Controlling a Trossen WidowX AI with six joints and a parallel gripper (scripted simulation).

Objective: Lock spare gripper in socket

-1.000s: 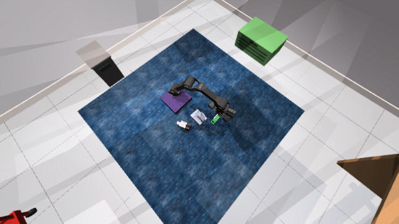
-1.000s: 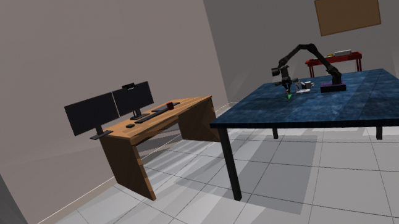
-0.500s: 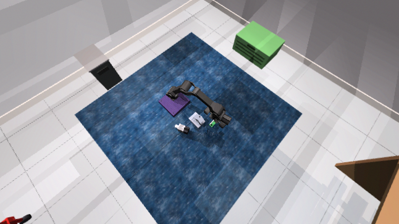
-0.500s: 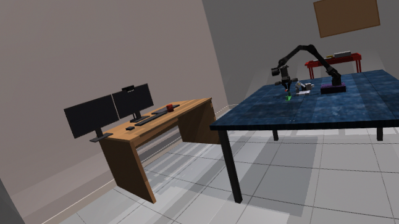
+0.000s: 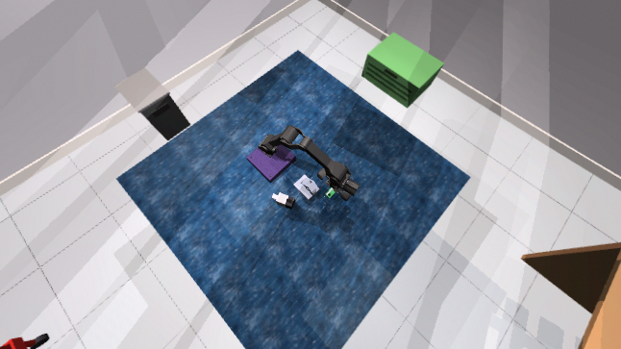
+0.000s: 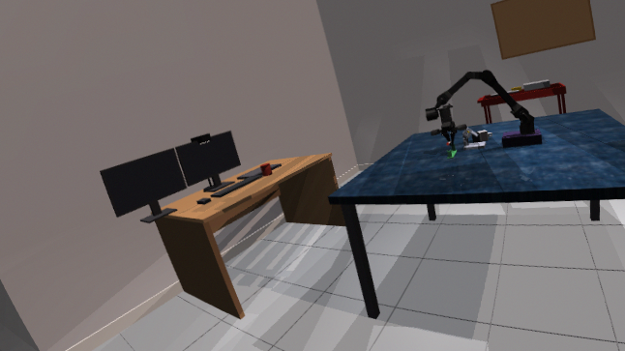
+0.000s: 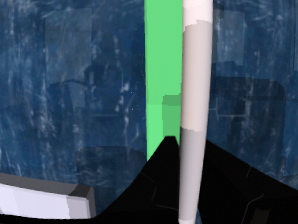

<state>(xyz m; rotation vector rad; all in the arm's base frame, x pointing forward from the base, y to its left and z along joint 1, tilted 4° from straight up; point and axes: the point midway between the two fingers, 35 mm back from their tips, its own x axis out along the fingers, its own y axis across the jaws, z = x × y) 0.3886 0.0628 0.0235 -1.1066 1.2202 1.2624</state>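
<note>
Right now the green rest is 2 cm to the left of my gripper tip and 2 cm below it. From my gripper tip the other things lie so: mount: 9 cm behind, 8 cm to the right, 1 cm above; then spare gripper: 15 cm behind, 22 cm to the right, 2 cm below.
</note>
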